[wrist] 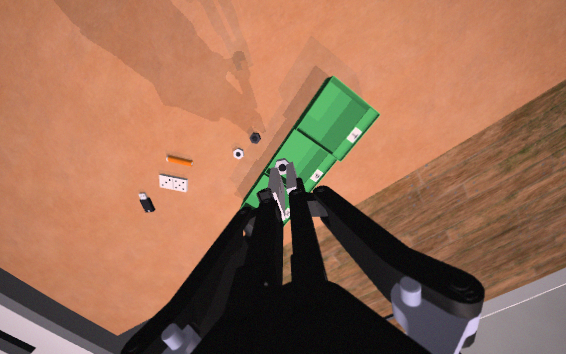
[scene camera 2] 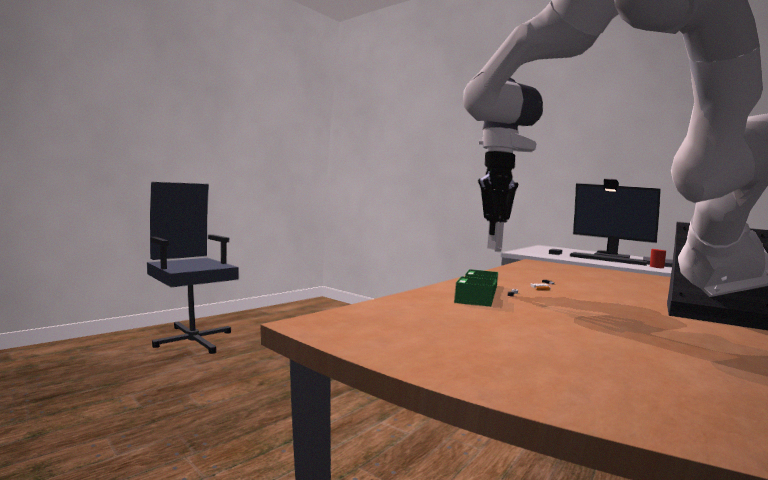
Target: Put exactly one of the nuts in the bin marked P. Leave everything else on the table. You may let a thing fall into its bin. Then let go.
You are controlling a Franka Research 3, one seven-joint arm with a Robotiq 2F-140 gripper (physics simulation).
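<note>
My gripper is shut on a silver nut, held at the fingertips high above the table and the bins. In the wrist view the nut appears over the middle green bin, whose label is the P one. Another silver nut and a dark nut lie on the table beside the bins. In the scene view the held nut is too small to make out.
A green bin adjoins the middle one at the upper right; another is partly hidden behind the fingers. An orange stick, a white domino and a USB stick lie on the table. The table edge runs beyond the bins.
</note>
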